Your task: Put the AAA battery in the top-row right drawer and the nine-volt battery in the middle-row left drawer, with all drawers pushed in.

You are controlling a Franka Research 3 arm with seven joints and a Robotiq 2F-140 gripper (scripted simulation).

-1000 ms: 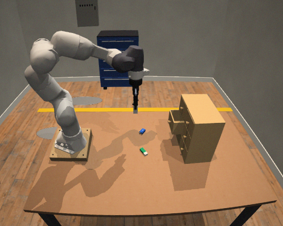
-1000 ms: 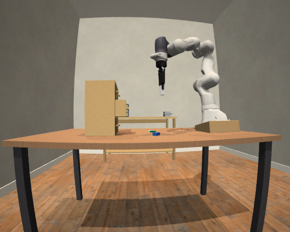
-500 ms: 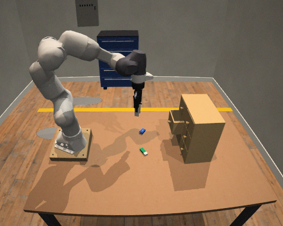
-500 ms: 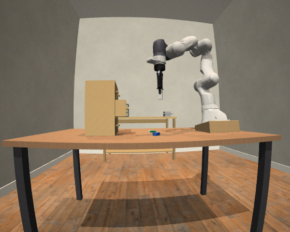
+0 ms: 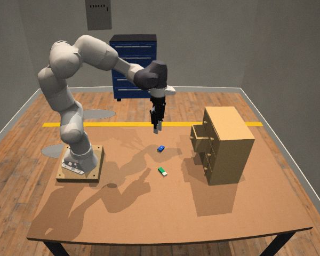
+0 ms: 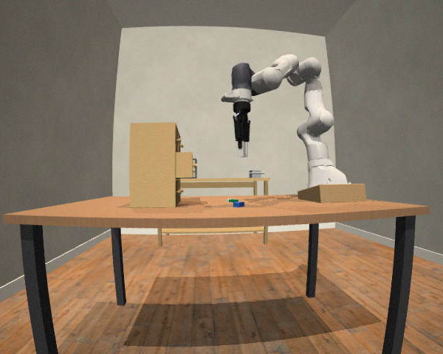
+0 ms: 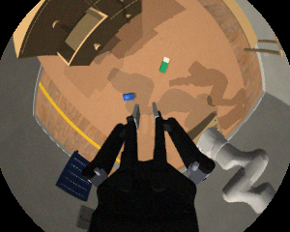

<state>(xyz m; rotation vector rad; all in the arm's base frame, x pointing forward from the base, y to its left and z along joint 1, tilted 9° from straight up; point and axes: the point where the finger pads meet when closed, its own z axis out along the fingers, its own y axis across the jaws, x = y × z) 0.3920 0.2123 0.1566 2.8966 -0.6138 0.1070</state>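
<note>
Right now my hand is 1 cm short of the blue nine-volt battery, 6 cm to the right of it and 23 cm above it. Also, from my hand: thin black AAA battery: 37 cm ahead, 8 cm to the right; green-and-white AAA battery: 6 cm ahead, 13 cm to the right, 23 cm below.
</note>
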